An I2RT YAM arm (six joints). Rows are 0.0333 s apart.
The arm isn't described. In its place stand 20 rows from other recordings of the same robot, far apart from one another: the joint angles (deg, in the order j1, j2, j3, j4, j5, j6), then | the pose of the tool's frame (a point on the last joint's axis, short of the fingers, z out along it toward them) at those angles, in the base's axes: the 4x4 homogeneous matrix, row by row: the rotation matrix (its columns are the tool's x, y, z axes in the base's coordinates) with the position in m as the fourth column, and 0 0 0 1 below.
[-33.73, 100.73, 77.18, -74.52, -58.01, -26.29] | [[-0.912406 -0.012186 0.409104 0.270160], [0.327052 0.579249 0.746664 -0.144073], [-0.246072 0.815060 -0.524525 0.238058], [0 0 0 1]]
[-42.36, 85.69, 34.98, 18.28, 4.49, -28.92] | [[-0.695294 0.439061 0.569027 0.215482], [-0.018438 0.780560 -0.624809 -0.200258], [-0.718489 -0.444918 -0.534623 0.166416], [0 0 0 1]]
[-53.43, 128.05, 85.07, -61.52, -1.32, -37.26] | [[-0.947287 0.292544 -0.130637 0.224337], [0.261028 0.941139 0.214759 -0.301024], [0.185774 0.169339 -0.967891 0.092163], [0 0 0 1]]
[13.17, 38.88, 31.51, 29.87, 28.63, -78.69] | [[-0.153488 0.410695 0.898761 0.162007], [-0.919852 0.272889 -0.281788 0.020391], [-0.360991 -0.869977 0.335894 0.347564], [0 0 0 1]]
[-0.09, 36.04, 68.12, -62.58, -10.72, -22.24] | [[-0.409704 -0.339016 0.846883 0.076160], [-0.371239 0.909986 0.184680 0.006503], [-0.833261 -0.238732 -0.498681 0.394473], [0 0 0 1]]
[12.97, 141.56, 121.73, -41.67, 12.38, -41.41] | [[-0.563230 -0.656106 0.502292 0.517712], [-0.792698 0.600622 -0.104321 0.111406], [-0.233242 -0.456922 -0.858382 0.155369], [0 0 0 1]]
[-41.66, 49.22, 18.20, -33.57, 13.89, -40.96] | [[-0.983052 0.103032 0.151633 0.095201], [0.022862 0.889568 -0.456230 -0.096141], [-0.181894 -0.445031 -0.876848 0.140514], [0 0 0 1]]
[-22.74, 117.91, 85.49, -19.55, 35.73, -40.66] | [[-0.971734 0.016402 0.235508 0.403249], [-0.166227 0.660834 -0.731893 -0.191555], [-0.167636 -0.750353 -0.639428 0.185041], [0 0 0 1]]
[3.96, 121.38, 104.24, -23.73, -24.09, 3.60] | [[-0.674788 -0.329245 0.660499 0.487630], [0.010747 0.890492 0.454871 0.048322], [-0.737934 0.314040 -0.597355 0.254332], [0 0 0 1]]
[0.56, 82.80, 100.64, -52.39, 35.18, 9.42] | [[-0.483095 0.553048 0.678791 0.286849], [0.129060 0.811768 -0.569540 -0.017708], [-0.866004 -0.187537 -0.463538 0.449124], [0 0 0 1]]
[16.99, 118.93, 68.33, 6.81, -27.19, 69.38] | [[-0.771586 0.416787 0.480565 0.402519], [0.634754 0.454893 0.624628 0.139995], [0.041731 0.786995 -0.615547 0.120199], [0 0 0 1]]
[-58.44, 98.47, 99.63, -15.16, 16.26, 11.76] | [[0.071740 0.965856 0.248948 0.204831], [0.257038 0.223259 -0.940259 -0.352514], [-0.963735 0.131443 -0.232245 0.413399], [0 0 0 1]]
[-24.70, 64.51, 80.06, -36.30, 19.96, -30.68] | [[-0.625208 0.422978 0.655900 0.200993], [-0.240327 0.695229 -0.677422 -0.105823], [-0.742535 -0.581160 -0.333009 0.437214], [0 0 0 1]]
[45.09, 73.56, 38.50, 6.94, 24.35, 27.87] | [[-0.475759 -0.187877 0.859276 0.203954], [0.125982 0.952293 0.277968 0.183806], [-0.870507 0.240499 -0.429393 0.224922], [0 0 0 1]]
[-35.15, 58.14, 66.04, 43.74, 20.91, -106.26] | [[-0.869668 0.414203 0.268539 0.141201], [-0.484430 -0.611536 -0.625580 -0.114961], [-0.094896 -0.674136 0.732486 0.514932], [0 0 0 1]]
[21.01, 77.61, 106.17, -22.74, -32.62, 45.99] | [[-0.511483 -0.625724 0.588944 0.229584], [0.452471 0.386549 0.803648 0.108733], [-0.730517 0.677532 0.085409 0.551725], [0 0 0 1]]
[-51.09, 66.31, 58.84, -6.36, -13.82, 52.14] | [[0.389394 0.492869 0.778109 0.176247], [0.738191 0.338242 -0.583666 -0.204809], [-0.550860 0.801669 -0.232122 0.356941], [0 0 0 1]]
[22.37, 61.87, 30.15, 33.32, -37.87, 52.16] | [[-0.669557 -0.552806 0.496083 0.211349], [0.398586 0.296165 0.867995 0.110615], [-0.626756 0.778904 0.022041 0.271393], [0 0 0 1]]
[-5.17, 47.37, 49.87, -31.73, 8.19, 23.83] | [[-0.358811 0.391333 0.847415 0.177495], [0.434002 0.873710 -0.219712 -0.021151], [-0.826376 0.288945 -0.483336 0.325025], [0 0 0 1]]
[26.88, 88.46, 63.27, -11.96, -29.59, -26.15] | [[-0.155529 -0.905435 0.394966 0.298705], [-0.508503 0.416170 0.753808 0.171120], [-0.846897 -0.083602 -0.525143 0.264039], [0 0 0 1]]
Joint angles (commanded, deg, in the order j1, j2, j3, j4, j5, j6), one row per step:
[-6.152, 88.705, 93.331, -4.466, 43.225, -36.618]
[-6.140, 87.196, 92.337, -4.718, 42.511, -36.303]
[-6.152, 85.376, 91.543, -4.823, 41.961, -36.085]
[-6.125, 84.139, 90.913, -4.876, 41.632, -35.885]
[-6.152, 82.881, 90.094, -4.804, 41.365, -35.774]
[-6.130, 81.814, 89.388, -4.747, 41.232, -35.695]
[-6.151, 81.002, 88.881, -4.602, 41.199, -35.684]
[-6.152, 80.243, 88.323, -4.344, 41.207, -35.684]
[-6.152, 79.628, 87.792, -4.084, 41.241, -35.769]
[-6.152, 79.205, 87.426, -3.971, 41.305, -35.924]
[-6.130, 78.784, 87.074, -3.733, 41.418, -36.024]
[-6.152, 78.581, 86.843, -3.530, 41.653, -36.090]
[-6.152, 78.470, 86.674, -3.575, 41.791, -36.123]
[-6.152, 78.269, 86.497, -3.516, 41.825, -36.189]
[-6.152, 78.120, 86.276, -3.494, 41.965, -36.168]
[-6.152, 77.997, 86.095, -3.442, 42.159, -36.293]
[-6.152, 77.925, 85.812, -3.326, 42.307, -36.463]
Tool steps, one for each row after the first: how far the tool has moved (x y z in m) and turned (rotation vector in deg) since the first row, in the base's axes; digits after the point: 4 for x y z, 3 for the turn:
[-0.0073, 0.0012, 0.0024, 0.175, -0.499, 0.727]
[-0.0169, 0.0024, 0.0077, 0.208, -1.576, 1.269]
[-0.0233, 0.0034, 0.0107, 0.271, -2.274, 1.630]
[-0.0296, 0.0041, 0.0127, 0.277, -2.863, 1.874]
[-0.0350, 0.0048, 0.0143, 0.276, -3.336, 2.032]
[-0.0392, 0.0052, 0.0158, 0.226, -3.790, 2.047]
[-0.0430, 0.0056, 0.0168, 0.169, -4.246, 2.041]
[-0.0460, 0.0059, 0.0173, 0.071, -4.524, 2.006]
[-0.0480, 0.0061, 0.0174, -0.051, -4.577, 1.939]
[-0.0501, 0.0064, 0.0179, -0.151, -4.808, 1.846]
[-0.0511, 0.0062, 0.0179, -0.208, -4.934, 1.588]
[-0.0516, 0.0062, 0.0174, -0.212, -4.808, 1.448]
[-0.0526, 0.0063, 0.0174, -0.264, -4.841, 1.413]
[-0.0532, 0.0063, 0.0169, -0.239, -4.808, 1.273]
[-0.0537, 0.0063, 0.0165, -0.313, -4.710, 1.075]
[-0.0537, 0.0062, 0.0154, -0.407, -4.488, 0.922]

